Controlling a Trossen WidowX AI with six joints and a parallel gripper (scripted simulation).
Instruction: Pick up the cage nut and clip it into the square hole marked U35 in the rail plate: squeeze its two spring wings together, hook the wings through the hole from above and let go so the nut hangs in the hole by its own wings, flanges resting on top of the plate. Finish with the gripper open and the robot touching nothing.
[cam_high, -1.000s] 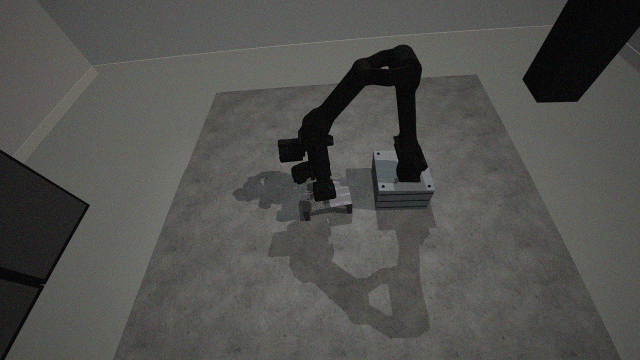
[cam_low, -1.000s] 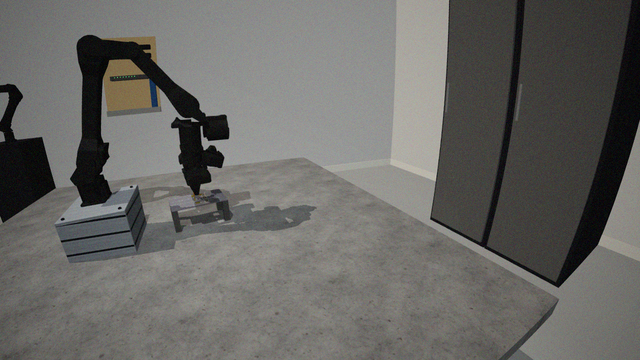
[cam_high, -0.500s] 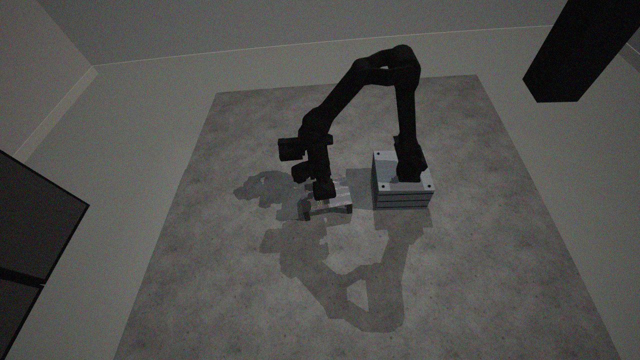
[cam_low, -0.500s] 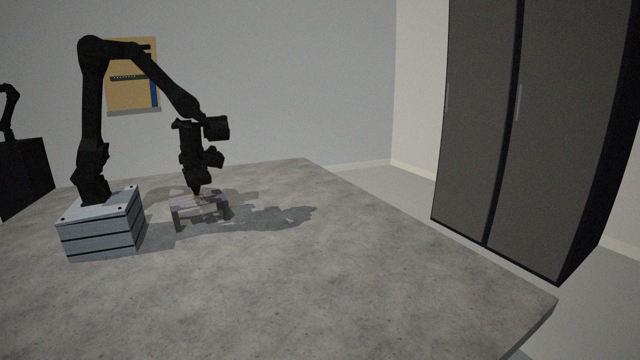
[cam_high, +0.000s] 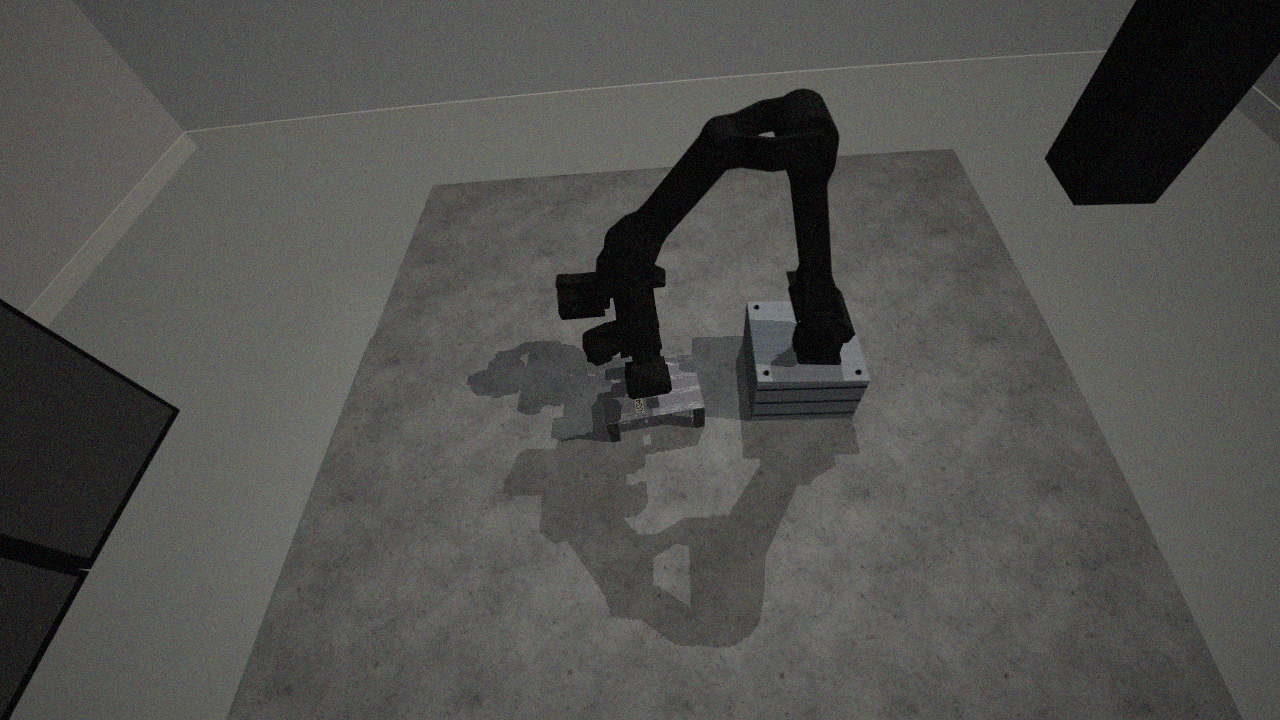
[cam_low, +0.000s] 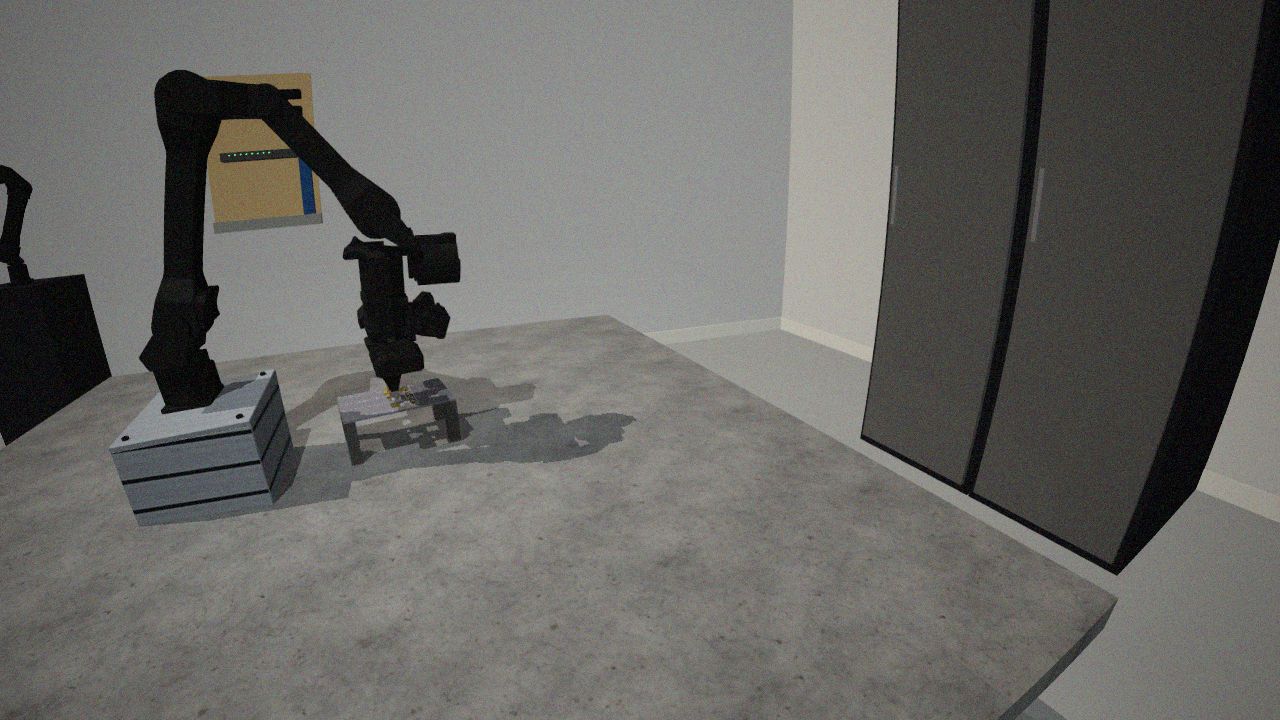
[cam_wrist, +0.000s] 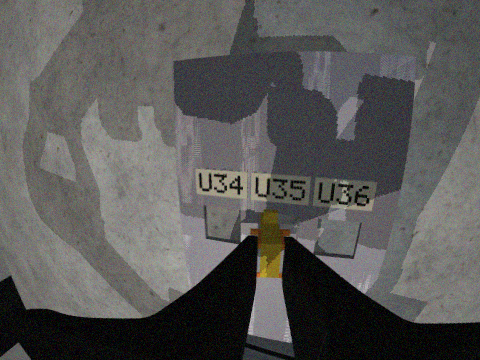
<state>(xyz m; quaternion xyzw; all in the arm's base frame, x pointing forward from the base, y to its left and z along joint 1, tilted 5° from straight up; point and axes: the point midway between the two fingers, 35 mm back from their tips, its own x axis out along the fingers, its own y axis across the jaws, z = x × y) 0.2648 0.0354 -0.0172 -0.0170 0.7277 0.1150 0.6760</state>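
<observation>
Now: the cage nut 10 mm below my gripper tip. The rest, counted from my gripper tip: label 20 mm ahead, 10 mm below.
</observation>
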